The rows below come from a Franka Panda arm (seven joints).
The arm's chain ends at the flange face. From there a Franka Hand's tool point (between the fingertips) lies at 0.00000 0.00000 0.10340 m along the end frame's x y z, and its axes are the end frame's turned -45 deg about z.
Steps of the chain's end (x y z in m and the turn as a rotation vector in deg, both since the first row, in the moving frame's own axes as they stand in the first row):
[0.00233, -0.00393, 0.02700, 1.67, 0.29, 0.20]
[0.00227, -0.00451, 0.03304, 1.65, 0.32, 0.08]
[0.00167, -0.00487, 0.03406, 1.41, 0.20, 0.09]
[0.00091, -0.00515, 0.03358, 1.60, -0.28, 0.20]
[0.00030, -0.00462, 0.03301, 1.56, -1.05, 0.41]
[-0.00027, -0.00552, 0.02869, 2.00, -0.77, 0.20]
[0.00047, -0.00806, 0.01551, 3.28, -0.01, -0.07]
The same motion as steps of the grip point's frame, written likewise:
[0.00693, -0.00289, 0.02695, 0.98, 1.39, 0.20]
[0.00731, -0.00328, 0.03300, 0.94, 1.39, 0.08]
[0.00668, -0.00381, 0.03403, 0.86, 1.14, 0.09]
[0.00597, -0.00539, 0.03354, 1.33, 0.93, 0.20]
[0.00414, -0.00638, 0.03295, 1.85, 0.36, 0.41]
[0.00529, -0.00763, 0.02862, 1.96, 0.87, 0.20]
[0.01020, -0.00957, 0.01534, 2.33, 2.31, -0.07]

